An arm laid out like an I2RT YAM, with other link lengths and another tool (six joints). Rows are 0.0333 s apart.
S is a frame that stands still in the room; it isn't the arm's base.
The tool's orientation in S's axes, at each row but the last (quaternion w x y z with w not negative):
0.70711, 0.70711, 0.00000, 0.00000
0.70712, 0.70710, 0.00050, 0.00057
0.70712, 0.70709, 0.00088, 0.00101
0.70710, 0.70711, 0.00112, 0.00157
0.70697, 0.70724, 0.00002, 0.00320
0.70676, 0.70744, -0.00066, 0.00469
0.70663, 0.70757, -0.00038, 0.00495
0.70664, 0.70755, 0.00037, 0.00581
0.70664, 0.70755, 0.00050, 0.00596
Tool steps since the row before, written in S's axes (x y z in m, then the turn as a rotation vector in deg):
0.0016, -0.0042, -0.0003, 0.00, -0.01, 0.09
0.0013, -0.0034, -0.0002, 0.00, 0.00, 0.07
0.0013, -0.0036, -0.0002, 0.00, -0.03, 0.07
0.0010, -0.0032, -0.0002, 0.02, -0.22, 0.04
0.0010, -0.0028, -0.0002, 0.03, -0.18, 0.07
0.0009, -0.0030, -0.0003, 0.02, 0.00, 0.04
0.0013, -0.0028, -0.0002, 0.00, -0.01, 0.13
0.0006, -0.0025, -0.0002, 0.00, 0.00, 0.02
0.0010, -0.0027, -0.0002, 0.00, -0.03, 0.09
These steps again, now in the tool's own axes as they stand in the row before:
0.0016, -0.0003, 0.0042, 0.00, 0.09, 0.01
0.0013, -0.0002, 0.0034, 0.00, 0.07, 0.00
0.0013, -0.0002, 0.0036, 0.00, 0.07, 0.03
0.0010, -0.0002, 0.0032, 0.02, 0.04, 0.22
0.0010, -0.0002, 0.0028, 0.03, 0.07, 0.18
0.0009, -0.0003, 0.0030, 0.02, 0.04, 0.00
0.0013, -0.0002, 0.0028, 0.00, 0.13, 0.01
0.0006, -0.0002, 0.0025, 0.00, 0.02, 0.00
0.0010, -0.0002, 0.0027, 0.00, 0.09, 0.03

